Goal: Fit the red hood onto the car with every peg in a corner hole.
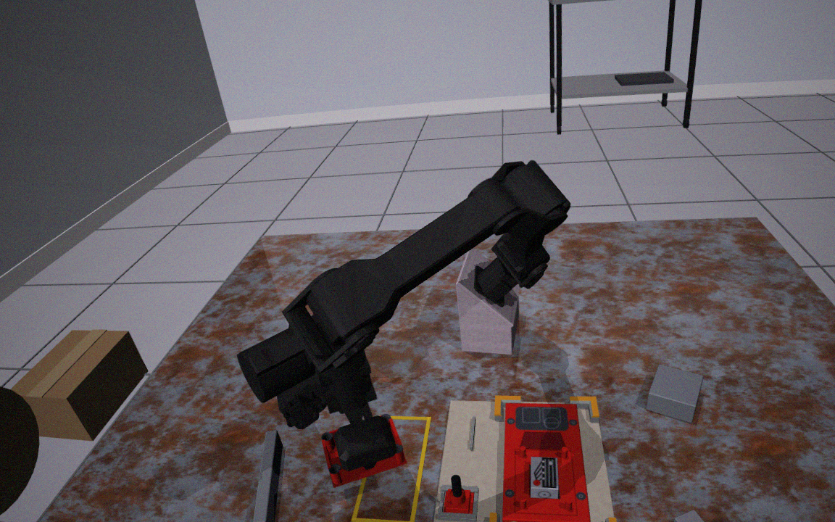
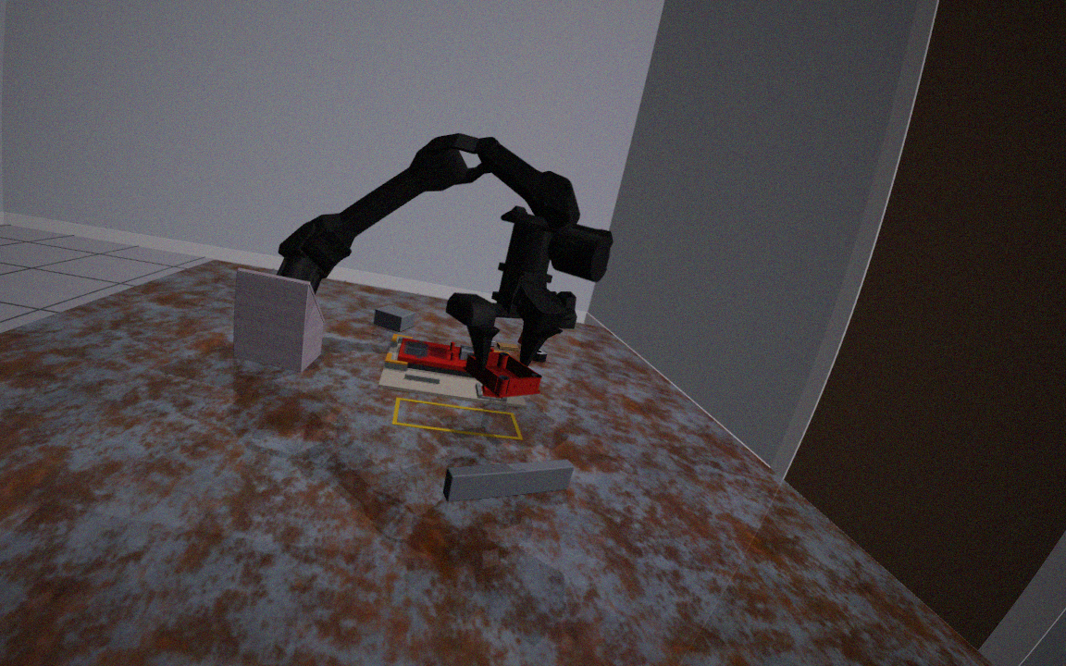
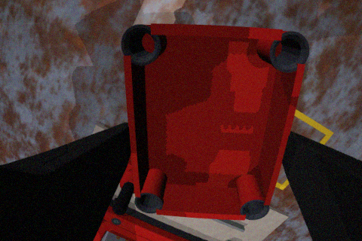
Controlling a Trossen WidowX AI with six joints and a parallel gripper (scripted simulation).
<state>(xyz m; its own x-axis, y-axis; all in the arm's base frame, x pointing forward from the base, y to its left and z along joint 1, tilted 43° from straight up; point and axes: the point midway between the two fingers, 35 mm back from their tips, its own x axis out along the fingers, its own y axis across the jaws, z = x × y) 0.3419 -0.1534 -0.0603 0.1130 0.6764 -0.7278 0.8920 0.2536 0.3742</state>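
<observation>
Right now the red hood is 1 cm below my gripper tip. Round my gripper tip: engine block (24 cm to the left, 7 cm below, 1 cm behind); jig (22 cm to the left, 9 cm below, 4 cm behind).
</observation>
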